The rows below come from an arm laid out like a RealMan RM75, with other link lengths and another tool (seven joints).
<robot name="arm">
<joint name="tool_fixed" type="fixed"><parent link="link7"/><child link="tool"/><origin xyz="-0.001 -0.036 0.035" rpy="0.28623 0 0.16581"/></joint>
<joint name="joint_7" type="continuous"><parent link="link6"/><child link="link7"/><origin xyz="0 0 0.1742" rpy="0 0 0"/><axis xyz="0 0 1"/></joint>
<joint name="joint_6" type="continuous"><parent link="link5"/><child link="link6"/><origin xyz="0 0 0" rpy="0 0 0"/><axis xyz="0 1 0"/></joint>
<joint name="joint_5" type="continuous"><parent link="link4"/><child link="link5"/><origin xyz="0 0 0.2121" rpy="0 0 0"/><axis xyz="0 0 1"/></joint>
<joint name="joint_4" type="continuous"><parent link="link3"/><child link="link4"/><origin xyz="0 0 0" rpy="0 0 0"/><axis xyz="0 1 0"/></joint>
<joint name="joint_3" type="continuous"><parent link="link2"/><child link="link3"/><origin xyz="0 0 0.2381" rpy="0 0 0"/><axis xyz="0 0 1"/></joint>
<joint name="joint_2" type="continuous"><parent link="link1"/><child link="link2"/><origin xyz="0 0 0" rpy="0 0 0"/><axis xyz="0 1 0"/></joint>
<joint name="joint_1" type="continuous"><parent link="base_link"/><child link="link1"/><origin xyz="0 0 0.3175" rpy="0 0 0"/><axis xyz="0 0 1"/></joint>
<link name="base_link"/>
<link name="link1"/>
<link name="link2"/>
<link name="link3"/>
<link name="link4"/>
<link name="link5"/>
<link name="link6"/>
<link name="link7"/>
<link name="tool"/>
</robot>
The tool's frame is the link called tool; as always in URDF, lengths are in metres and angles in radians. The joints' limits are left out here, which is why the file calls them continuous.
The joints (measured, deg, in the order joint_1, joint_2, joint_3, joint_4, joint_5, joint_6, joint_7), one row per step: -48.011 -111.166 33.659 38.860 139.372 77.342 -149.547; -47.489 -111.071 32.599 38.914 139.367 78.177 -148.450; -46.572 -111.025 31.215 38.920 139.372 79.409 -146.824; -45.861 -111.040 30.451 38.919 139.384 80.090 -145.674; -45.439 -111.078 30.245 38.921 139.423 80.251 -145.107; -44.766 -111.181 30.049 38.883 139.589 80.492 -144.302; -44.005 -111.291 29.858 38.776 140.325 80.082 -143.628; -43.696 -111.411 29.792 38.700 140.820 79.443 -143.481; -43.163 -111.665 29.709 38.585 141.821 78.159 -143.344; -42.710 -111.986 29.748 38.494 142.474 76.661 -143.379; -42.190 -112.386 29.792 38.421 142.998 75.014 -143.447; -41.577 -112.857 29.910 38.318 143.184 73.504 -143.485; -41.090 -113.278 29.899 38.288 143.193 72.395 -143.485; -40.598 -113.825 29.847 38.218 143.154 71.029 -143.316; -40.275 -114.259 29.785 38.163 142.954 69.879 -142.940; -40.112 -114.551 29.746 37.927 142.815 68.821 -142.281; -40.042 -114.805 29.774 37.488 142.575 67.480 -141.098; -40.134 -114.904 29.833 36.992 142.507 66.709 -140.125
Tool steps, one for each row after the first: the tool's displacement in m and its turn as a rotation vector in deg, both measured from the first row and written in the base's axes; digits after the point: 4 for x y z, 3 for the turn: -0.0032 -0.0029 0.0018 -0.006 -0.448 -0.241; -0.0088 -0.0085 0.0030 -0.216 -1.075 -0.505; -0.0133 -0.0126 0.0034 -0.345 -1.341 -0.681; -0.0163 -0.0148 0.0033 -0.391 -1.286 -0.719; -0.0213 -0.0188 0.0023 -0.641 -1.109 -0.691; -0.0299 -0.0227 0.0019 -0.625 -0.274 -0.171; -0.0345 -0.0237 0.0017 -0.375 0.314 0.297; -0.0432 -0.0255 0.0012 0.098 1.485 1.241; -0.0503 -0.0262 0.0005 0.802 2.426 2.147; -0.0575 -0.0270 -0.0005 1.646 3.274 3.122; -0.0639 -0.0285 -0.0025 2.395 3.776 4.052; -0.0682 -0.0297 -0.0043 3.044 3.961 4.747; -0.0725 -0.0307 -0.0068 3.838 4.171 5.374; -0.0751 -0.0305 -0.0085 4.603 4.328 5.599; -0.0771 -0.0298 -0.0099 5.186 4.665 5.486; -0.0790 -0.0281 -0.0113 5.851 5.278 4.935; -0.0796 -0.0270 -0.0129 5.997 5.779 4.328
